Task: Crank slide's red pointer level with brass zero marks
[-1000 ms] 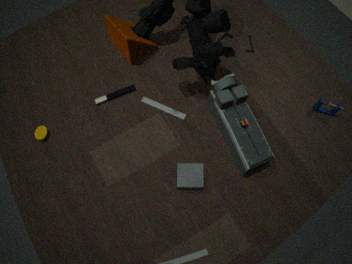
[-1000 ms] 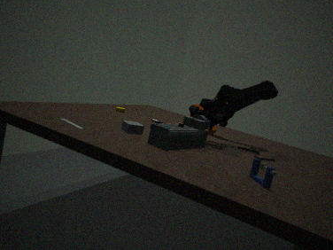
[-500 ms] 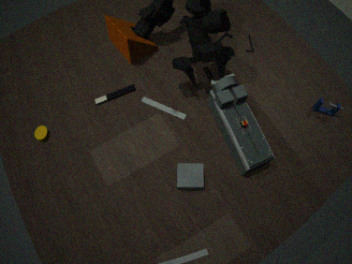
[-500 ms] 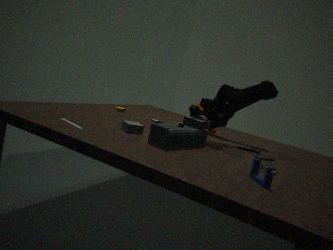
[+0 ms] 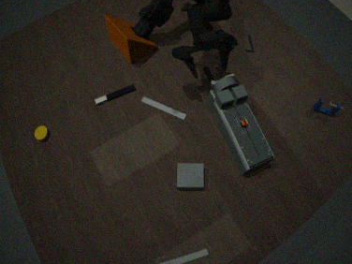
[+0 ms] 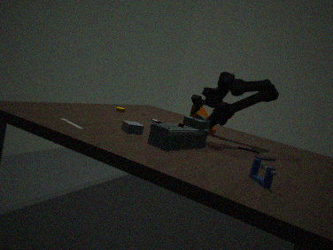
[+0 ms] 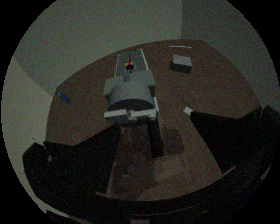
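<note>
My gripper tip is now 170 mm short of the red pointer and 30 mm above it. Round my gripper tip: grey block (210 mm ahead, 190 mm to the right, 90 mm below); yellow disc (540 mm to the right, 140 mm behind, 100 mm below); black-and-white marker (280 mm to the right, 150 mm behind, 110 mm below).
</note>
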